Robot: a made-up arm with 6 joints.
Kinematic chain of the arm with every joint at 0, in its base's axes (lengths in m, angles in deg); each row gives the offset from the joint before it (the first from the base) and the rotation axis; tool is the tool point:
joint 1: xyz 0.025 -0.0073 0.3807 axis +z
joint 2: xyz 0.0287 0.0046 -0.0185 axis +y
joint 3: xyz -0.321 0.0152 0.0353 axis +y
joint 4: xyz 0.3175 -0.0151 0.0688 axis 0.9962 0 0.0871
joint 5: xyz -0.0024 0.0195 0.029 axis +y
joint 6: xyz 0.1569 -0.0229 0.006 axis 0.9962 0 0.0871
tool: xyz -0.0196 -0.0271 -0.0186
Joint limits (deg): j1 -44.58..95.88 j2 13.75..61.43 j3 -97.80..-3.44 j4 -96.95..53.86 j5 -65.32..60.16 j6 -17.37..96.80
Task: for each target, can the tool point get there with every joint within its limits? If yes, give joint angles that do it. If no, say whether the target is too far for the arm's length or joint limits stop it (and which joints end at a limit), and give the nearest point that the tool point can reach.
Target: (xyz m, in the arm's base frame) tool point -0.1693 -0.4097 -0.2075
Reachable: no: joint limits stop it (at a limit: joint 1, joint 2, joint 3) | nearest point 0.0930 -0.1501 0.3221 | short by 0.646 m
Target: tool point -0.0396 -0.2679 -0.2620
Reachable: no: joint limits stop it (at a limit: joint 1, joint 2, joint 3) | nearest point 0.1144 -0.1340 0.3083 | short by 0.606 m
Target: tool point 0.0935 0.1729 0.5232
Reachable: yes | joints 76.46 19.31 -12.06 -52.47 7.04 33.80
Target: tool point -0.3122 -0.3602 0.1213
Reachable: no: joint limits stop it (at a limit: joint 1, joint 2, joint 3, joint 5) | nearest point 0.0454 -0.1506 0.3629 | short by 0.480 m
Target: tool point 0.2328 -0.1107 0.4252
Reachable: yes | joints -32.52 52.73 -21.05 36.83 29.22 17.94
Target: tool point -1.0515 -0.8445 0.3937
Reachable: no: too far | nearest point -0.3372 -0.2890 0.8692 | short by 1.022 m
